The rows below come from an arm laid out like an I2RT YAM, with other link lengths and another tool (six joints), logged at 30 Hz.
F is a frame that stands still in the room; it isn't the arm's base.
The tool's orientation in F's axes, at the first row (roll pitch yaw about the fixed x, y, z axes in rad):
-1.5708, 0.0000, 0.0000
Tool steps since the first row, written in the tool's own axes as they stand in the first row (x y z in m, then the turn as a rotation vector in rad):
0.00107, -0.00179, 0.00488, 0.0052, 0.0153, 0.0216
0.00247, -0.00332, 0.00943, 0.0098, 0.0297, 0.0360
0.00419, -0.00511, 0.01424, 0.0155, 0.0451, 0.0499
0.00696, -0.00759, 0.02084, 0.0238, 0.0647, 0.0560
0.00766, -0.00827, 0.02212, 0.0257, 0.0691, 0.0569
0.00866, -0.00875, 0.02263, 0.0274, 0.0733, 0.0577
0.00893, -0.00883, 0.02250, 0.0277, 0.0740, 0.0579
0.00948, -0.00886, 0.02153, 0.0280, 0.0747, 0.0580
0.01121, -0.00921, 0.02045, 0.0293, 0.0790, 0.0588
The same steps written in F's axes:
0.00107, 0.00488, 0.00179, 0.0052, 0.0216, -0.0153
0.00247, 0.00943, 0.00332, 0.0098, 0.0360, -0.0297
0.00419, 0.01424, 0.00511, 0.0155, 0.0499, -0.0451
0.00696, 0.02084, 0.00759, 0.0238, 0.0560, -0.0647
0.00766, 0.02212, 0.00827, 0.0257, 0.0569, -0.0691
0.00866, 0.02263, 0.00875, 0.0274, 0.0577, -0.0733
0.00893, 0.02250, 0.00883, 0.0277, 0.0579, -0.0740
0.00948, 0.02153, 0.00886, 0.0280, 0.0580, -0.0747
0.01121, 0.02045, 0.00921, 0.0293, 0.0588, -0.0790

